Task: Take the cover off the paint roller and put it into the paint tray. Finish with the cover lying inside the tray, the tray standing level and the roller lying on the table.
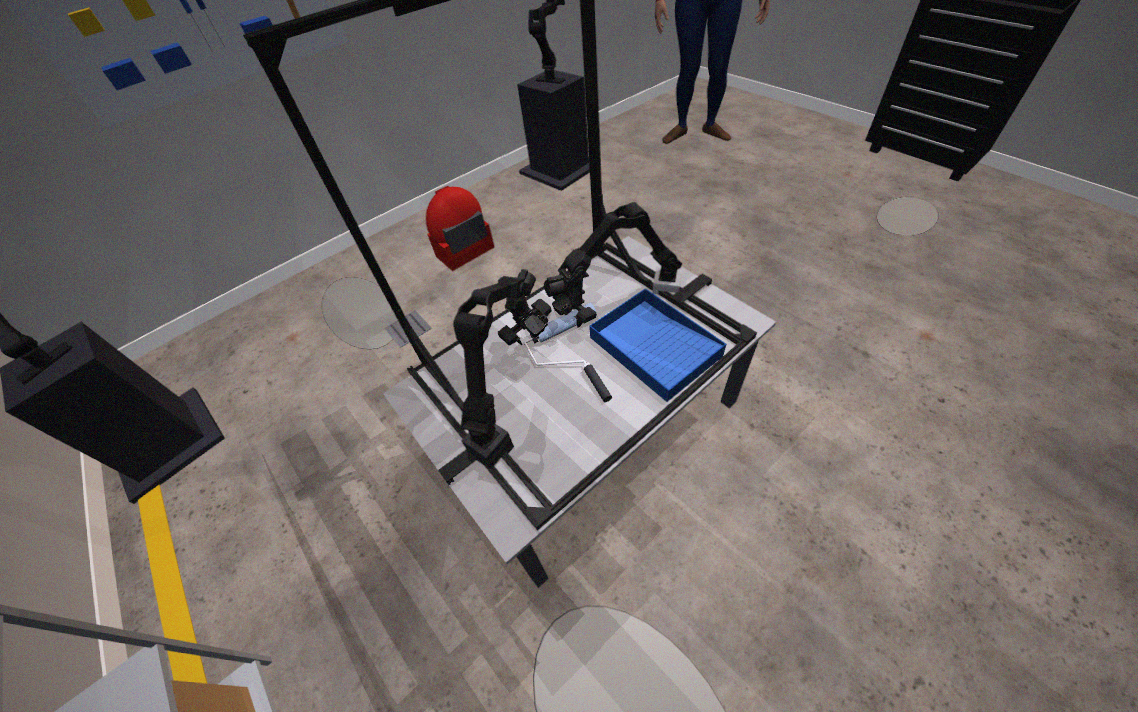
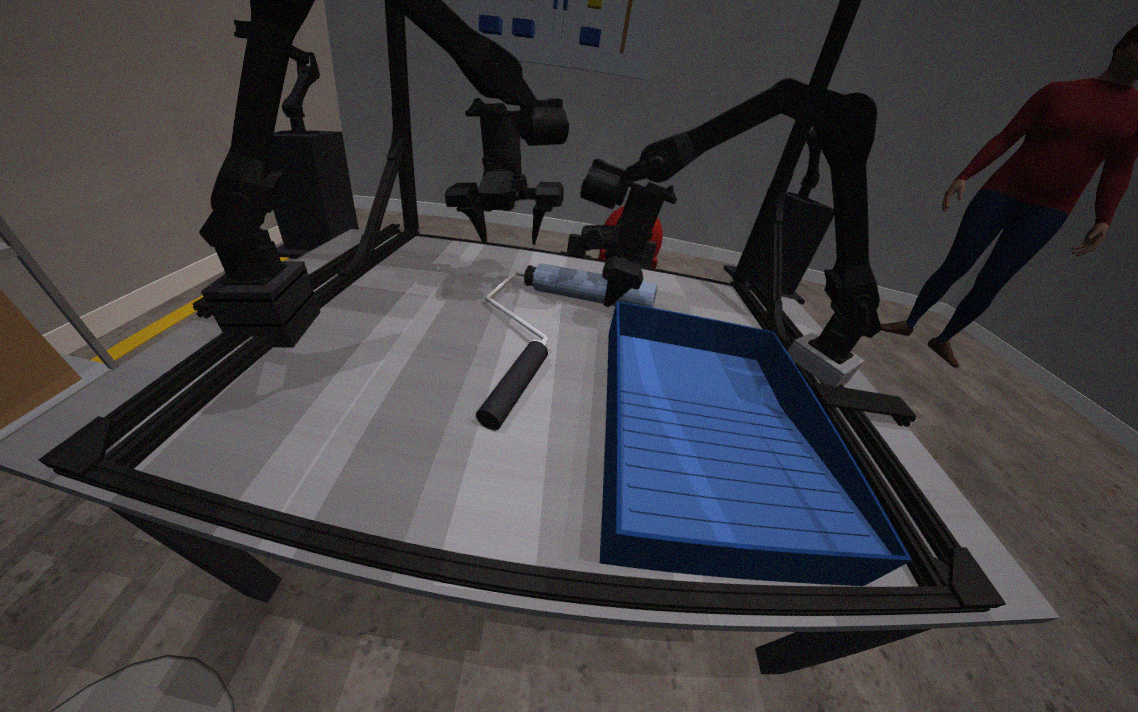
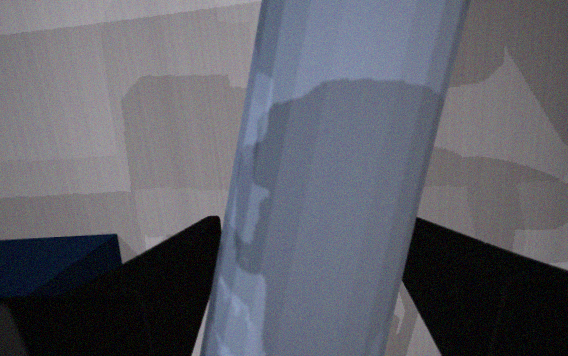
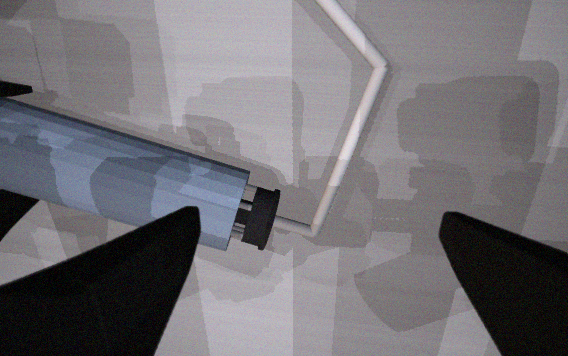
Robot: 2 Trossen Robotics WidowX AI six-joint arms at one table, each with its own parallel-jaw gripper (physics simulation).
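Frame: origin at the left arm's base, x ahead, y left, z up, level; millimetres.
Where they show: left gripper, fingertip midpoint: (image 1: 573, 322) (image 2: 607, 298) (image 3: 302, 224) (image 4: 40, 136); right gripper, fingertip midpoint: (image 1: 530, 336) (image 2: 509, 243) (image 4: 320, 221); left arm's base at its link origin: (image 1: 667, 276) (image 2: 830, 349); right arm's base at its link origin: (image 1: 484, 436) (image 2: 255, 274).
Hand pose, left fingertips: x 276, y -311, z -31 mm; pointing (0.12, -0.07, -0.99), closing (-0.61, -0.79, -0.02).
Each offset is from my left fingertips to the top centre of the thing. "*": to the spot under its first point. Level surfaces: height alone.
The paint roller lies on the table {24 mm down} (image 1: 552, 431) (image 2: 390, 424), with its dark handle {* 11 mm up, 256 mm ahead, 148 mm left} (image 1: 597, 382) (image 2: 513, 384) toward the front and its white wire frame (image 2: 513, 321) (image 4: 353, 134) bent behind it. The blue-grey cover {53 mm up, 18 mm ahead, 23 mm right} (image 1: 559, 327) (image 2: 573, 283) (image 3: 332, 194) (image 4: 176, 191) is on the roller, left of the blue paint tray {41 mm up, 42 mm ahead, 307 mm left} (image 1: 657, 342) (image 2: 708, 424). A short gap shows between the cover's end and the black end cap {21 mm up, 99 mm ahead, 121 mm right} (image 4: 261, 219). My left gripper (image 1: 569, 307) (image 2: 623, 279) (image 3: 302, 224) is shut on the cover near its tray end. My right gripper (image 1: 524, 328) (image 2: 506, 212) (image 4: 320, 221) is open and empty above the wire frame.
The tray stands level at the table's right side and is empty. Black frame rails run along the table's edges, with tall posts (image 1: 595, 141) behind. On the floor are a red mask (image 1: 458, 226), a black pedestal (image 1: 554, 123) and a standing person (image 1: 701, 64).
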